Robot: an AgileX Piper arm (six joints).
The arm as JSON. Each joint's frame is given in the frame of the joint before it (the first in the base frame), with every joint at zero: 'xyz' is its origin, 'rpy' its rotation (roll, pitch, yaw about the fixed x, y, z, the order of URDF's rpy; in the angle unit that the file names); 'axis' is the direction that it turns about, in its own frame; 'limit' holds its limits. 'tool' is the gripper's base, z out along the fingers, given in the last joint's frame.
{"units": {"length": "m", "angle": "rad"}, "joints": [
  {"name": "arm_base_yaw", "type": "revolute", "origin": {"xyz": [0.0, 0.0, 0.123], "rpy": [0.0, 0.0, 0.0]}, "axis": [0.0, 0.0, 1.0], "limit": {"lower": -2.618, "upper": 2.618}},
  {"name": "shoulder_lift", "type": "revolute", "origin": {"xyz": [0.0, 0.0, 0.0], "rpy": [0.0, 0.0, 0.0]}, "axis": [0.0, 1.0, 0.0], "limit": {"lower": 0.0, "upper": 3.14}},
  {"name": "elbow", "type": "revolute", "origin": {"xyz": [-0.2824, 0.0, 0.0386], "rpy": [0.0, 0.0, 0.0]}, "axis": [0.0, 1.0, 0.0], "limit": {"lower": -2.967, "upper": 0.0}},
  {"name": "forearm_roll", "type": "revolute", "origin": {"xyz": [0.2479, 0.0, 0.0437], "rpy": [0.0, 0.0, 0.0]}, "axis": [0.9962, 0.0, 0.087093], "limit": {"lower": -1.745, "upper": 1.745}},
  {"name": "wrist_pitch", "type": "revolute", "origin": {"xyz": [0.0, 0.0, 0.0], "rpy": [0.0, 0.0, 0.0]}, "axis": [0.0, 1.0, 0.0], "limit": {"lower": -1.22, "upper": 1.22}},
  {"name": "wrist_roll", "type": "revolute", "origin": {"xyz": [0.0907, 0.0, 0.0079], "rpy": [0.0, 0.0, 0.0]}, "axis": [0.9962, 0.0, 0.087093], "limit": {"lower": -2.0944, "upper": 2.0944}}
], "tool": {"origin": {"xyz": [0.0, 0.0, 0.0], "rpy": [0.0, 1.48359, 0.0]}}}
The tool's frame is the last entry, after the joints.
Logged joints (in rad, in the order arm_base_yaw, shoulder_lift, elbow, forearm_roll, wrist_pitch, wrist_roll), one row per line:
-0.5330, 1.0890, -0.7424, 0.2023, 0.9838, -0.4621
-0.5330, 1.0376, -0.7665, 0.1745, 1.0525, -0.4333
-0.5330, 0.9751, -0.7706, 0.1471, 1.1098, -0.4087
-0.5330, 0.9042, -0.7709, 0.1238, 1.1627, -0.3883
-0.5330, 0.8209, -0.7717, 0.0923, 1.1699, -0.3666
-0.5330, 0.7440, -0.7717, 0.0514, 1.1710, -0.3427
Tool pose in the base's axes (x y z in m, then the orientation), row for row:
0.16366, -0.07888, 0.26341, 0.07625, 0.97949, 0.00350, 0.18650
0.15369, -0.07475, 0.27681, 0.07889, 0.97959, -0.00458, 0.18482
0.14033, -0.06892, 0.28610, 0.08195, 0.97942, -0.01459, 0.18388
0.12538, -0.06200, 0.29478, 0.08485, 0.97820, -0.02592, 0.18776
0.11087, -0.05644, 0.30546, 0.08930, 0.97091, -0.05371, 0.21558
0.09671, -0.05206, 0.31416, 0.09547, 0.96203, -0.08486, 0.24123
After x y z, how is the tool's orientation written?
As a quaternion, x y z w.
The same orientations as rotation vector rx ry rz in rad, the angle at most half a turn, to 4 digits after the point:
0.2147, 2.7580, 0.0099
0.2223, 2.7608, -0.0129
0.2311, 2.7618, -0.0411
0.2388, 2.7525, -0.0729
0.2476, 2.6916, -0.1489
0.2611, 2.6312, -0.2321

